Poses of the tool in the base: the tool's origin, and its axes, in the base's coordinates. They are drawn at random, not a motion.
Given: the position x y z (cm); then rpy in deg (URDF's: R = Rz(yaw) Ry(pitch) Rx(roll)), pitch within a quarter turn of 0, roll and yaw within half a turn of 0.
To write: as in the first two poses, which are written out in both.
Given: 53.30 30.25 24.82 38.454 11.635 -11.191
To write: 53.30 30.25 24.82 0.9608 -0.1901 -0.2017 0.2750 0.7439 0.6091
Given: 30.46 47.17 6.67 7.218 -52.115 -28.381
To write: 30.46 47.17 6.67 0.5403 -0.2919 0.7892 0.3843 0.9200 0.0772
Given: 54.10 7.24 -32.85 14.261 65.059 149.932
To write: 54.10 7.24 -32.85 -0.3649 0.2113 -0.9067 -0.6789 -0.7268 0.1039
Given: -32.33 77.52 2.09 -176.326 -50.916 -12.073
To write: -32.33 77.52 2.09 0.6165 -0.1319 0.7762 -0.1601 -0.9863 -0.0404
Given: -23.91 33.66 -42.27 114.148 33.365 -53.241
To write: -23.91 33.66 -42.27 0.4998 -0.6691 -0.5500 -0.0274 -0.6469 0.7621
